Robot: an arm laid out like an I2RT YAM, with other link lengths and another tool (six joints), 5 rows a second.
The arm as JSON. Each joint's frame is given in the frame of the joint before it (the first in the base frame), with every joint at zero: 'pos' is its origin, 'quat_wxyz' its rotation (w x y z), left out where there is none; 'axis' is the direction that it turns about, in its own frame. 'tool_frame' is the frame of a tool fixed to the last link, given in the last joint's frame.
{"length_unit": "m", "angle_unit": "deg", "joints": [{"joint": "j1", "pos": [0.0, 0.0, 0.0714], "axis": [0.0, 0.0, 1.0]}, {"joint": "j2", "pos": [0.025, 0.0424, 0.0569], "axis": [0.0, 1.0, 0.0]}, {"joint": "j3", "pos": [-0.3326, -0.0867, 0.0], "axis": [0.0, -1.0, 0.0]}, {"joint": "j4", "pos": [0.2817, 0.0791, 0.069], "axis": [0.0, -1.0, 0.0]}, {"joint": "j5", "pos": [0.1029, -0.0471, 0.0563], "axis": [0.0, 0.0, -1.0]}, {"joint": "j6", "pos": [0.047, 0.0, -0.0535], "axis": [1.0, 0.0, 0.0]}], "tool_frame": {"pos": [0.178, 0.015, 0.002], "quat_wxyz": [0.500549, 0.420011, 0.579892, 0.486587]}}
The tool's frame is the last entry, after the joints.
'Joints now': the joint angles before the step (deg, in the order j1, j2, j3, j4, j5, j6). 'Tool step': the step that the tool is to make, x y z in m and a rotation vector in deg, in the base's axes. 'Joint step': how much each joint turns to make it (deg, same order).
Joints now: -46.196, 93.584, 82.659, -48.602, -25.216, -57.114
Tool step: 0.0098, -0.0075, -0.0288, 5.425, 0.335, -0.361
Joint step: -1.170, 5.235, 0.738, 0.797, -3.433, 1.069
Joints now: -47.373, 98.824, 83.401, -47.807, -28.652, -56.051
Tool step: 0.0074, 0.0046, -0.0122, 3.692, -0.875, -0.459
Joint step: -0.063, 1.687, -0.990, 1.557, -2.645, 2.013
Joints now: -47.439, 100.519, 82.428, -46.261, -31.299, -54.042
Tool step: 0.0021, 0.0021, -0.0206, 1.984, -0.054, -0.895
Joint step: -0.014, 0.941, -3.121, 3.496, -0.871, 1.632
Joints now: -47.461, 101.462, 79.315, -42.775, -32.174, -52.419
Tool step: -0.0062, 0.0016, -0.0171, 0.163, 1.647, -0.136
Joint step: 0.003, 0.412, -1.912, 0.888, 1.062, -0.386
